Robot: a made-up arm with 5 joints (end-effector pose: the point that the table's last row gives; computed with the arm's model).
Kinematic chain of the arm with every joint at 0, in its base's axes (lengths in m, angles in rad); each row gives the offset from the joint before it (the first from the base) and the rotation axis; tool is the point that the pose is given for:
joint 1: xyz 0 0 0.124 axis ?
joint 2: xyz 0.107 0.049 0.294 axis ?
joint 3: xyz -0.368 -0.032 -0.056 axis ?
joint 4: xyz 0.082 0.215 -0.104 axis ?
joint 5: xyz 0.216 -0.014 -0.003 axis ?
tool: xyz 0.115 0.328 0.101
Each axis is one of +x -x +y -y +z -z.
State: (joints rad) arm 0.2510 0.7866 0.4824 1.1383 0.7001
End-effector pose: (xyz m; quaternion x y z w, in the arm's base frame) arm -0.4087 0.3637 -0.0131 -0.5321 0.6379 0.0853 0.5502
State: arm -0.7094 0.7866 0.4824 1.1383 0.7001
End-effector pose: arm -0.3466 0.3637 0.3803 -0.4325 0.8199 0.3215 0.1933
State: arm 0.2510 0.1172 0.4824 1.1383 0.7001
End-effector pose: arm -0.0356 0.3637 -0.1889 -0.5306 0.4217 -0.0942 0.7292
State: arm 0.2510 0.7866 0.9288 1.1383 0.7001
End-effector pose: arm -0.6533 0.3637 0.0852 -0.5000 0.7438 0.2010 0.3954
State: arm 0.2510 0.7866 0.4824 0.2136 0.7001
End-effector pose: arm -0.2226 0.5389 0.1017 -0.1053 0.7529 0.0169 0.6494
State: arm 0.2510 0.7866 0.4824 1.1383 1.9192
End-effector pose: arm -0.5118 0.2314 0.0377 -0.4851 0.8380 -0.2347 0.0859
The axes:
joint 1: -y
joint 2: +y
joint 3: +y
joint 4: -x
joint 5: +y

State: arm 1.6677 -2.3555 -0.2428 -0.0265 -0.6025
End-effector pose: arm -0.2122 0.5420 0.1976 0.0034 0.6498 -0.0128 0.7600
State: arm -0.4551 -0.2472 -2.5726 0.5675 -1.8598
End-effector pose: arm -0.1215 0.5389 0.6276 0.2711 0.8227 0.0699 0.4948
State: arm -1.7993 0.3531 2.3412 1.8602 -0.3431
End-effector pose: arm 0.7684 0.2678 0.7509 -0.6010 -0.5233 -0.5306 0.2889
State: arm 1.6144 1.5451 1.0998 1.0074 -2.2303
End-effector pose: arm -0.8906 0.4217 -0.1728 0.0288 -0.4944 0.4818 0.7229
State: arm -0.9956 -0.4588 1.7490 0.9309 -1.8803
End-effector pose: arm -0.3839 0.4803 0.4120 0.2200 0.1799 0.3912 0.8753
